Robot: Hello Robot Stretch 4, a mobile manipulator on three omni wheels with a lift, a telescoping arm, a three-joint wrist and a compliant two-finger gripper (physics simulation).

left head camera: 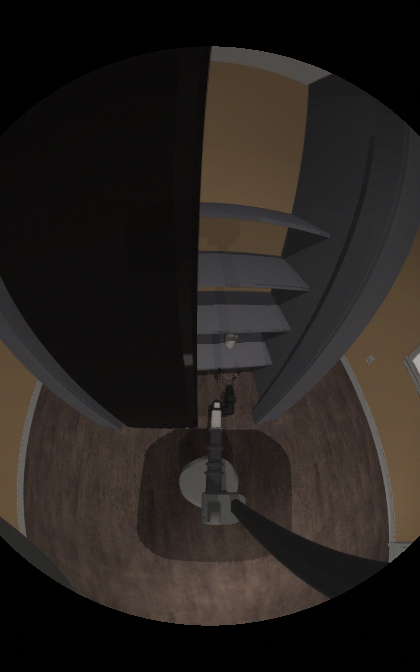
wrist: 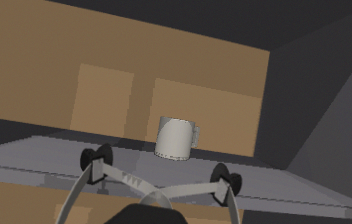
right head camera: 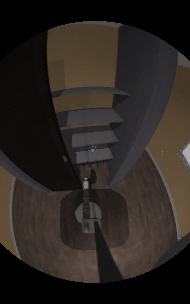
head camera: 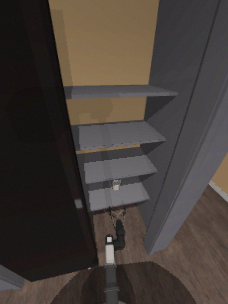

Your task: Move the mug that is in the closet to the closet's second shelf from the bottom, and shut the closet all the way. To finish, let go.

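Places are measured from the robot's base along level axes (x up, y ahead, z left), in millimetres.
Pixels of known places: gripper, fingertip midpoint: (left head camera: pixel 228 368) (wrist: pixel 162 166) (right head camera: pixel 91 161) (head camera: pixel 116 206).
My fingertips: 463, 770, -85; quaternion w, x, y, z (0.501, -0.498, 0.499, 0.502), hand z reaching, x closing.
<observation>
Behind a point stands the place of what it marks, as x, y, z.
The white mug (head camera: pixel 116 185) @[503, 983, -100] (left head camera: pixel 230 341) @[504, 980, -100] (right head camera: pixel 93 148) @[499, 991, -118] (wrist: pixel 175 139) @[474, 975, -101] stands upright on the lowest visible shelf (head camera: pixel 99 200) @[430, 866, 80] (left head camera: pixel 256 354) @[430, 928, -315] (wrist: pixel 285 186) @[430, 906, -309], its handle to the right in the wrist view. The shelf above (head camera: pixel 120 168) @[811, 901, -121] (left head camera: pixel 240 317) @[811, 911, -115] (right head camera: pixel 95 138) @[811, 890, -137] holds no visible object. My gripper (head camera: pixel 117 211) (left head camera: pixel 228 375) @[463, 770, -85] (wrist: pixel 162 166) @[463, 770, -85] is open and empty, its fingertips apart in front of the mug, near the shelf's front edge. The dark closet door (head camera: pixel 35 150) @[1313, 441, 223] (left head camera: pixel 100 250) @[1406, 428, 315] (right head camera: pixel 25 110) @[1433, 437, 250] covers the left side; the right side of the closet stands open.
A pale handle (head camera: pixel 78 203) @[989, 465, 142] (left head camera: pixel 188 359) @[984, 466, 138] is on the door near its right edge. The grey closet side wall (head camera: pixel 175 150) @[1170, 618, -366] (left head camera: pixel 345 225) @[1492, 774, -442] stands right of the shelves. Two more shelves (head camera: pixel 117 134) @[1116, 937, -92] (head camera: pixel 115 91) @[1420, 861, -66] are higher up. My arm (left head camera: pixel 215 450) @[573, 198, -2] reaches in low over the wooden floor (left head camera: pixel 330 475) @[-27, -104, -1123].
</observation>
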